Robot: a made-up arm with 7 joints.
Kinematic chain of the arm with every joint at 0, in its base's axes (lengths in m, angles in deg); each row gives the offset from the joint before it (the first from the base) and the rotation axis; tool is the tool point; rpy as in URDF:
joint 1: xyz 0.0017 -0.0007 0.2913 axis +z
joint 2: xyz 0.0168 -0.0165 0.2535 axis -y
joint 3: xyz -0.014 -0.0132 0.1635 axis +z
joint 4: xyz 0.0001 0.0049 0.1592 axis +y
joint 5: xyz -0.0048 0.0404 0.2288 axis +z
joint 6: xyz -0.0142 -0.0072 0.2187 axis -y
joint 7: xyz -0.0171 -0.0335 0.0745 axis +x
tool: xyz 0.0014 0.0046 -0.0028 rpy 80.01 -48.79 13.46
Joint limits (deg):
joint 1: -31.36..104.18
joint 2: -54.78..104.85
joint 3: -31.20..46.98
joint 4: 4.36..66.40
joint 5: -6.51..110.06
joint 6: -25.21..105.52
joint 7: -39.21..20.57
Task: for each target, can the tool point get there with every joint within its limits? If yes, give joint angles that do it. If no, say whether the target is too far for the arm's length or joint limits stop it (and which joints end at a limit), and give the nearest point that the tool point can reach.
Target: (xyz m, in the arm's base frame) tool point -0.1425 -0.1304 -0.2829
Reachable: no: joint limits stop it (at a limit: joint 2, joint 4, joint 5, joint 6, joint 7) | nearest point -0.5046 -0.4561 0.2829 | short by 0.746 m
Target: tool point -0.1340 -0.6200 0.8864
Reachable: yes | joints 65.52 87.62 -9.98 45.73 72.13 57.14 2.26
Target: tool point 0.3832 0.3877 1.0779
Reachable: yes | joints 67.69 -12.92 -22.98 52.06 70.07 19.99 13.70
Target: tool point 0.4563 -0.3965 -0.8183
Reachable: no: too far | nearest point 0.2217 -0.6801 0.2705 | short by 1.149 m
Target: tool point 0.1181 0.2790 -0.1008
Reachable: no: joint limits stop it (at a limit: joint 2, joint 4, joint 5, joint 7) | nearest point 0.2426 0.5782 0.4564 | short by 0.645 m
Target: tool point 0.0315 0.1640 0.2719
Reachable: no: joint limits stop it (at a limit: joint 2, joint 4, joint 5, joint 6, joint 7) | nearest point 0.1077 0.5852 0.4798 | short by 0.476 m
